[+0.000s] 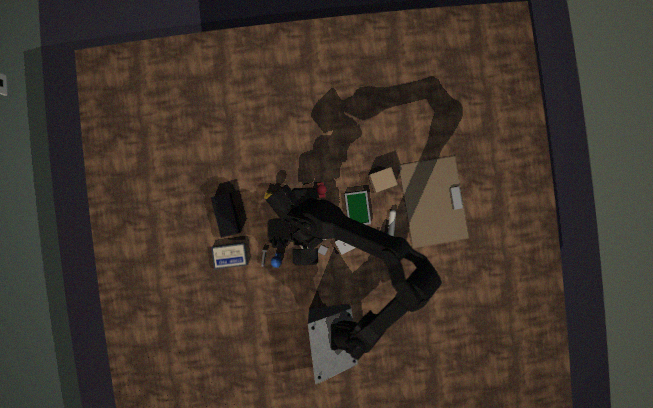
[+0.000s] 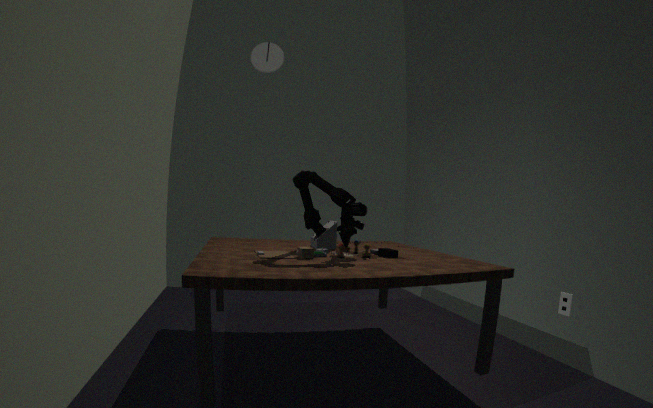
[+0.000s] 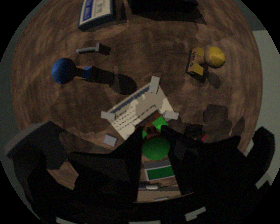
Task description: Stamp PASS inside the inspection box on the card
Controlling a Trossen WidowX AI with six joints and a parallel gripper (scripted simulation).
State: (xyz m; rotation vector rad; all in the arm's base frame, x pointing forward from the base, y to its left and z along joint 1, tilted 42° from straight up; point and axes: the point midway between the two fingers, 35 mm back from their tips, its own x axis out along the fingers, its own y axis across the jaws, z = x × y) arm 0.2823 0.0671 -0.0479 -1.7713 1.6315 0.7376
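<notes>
My gripper tip is 10 mm past the white card and 40 mm above it. Round my gripper tip: red stamp 90 mm ahead, 40 mm to the right, 20 mm below; then yellow stamp 70 mm ahead, 90 mm to the left, 20 mm below; then green-knobbed stamp right at my gripper tip.
</notes>
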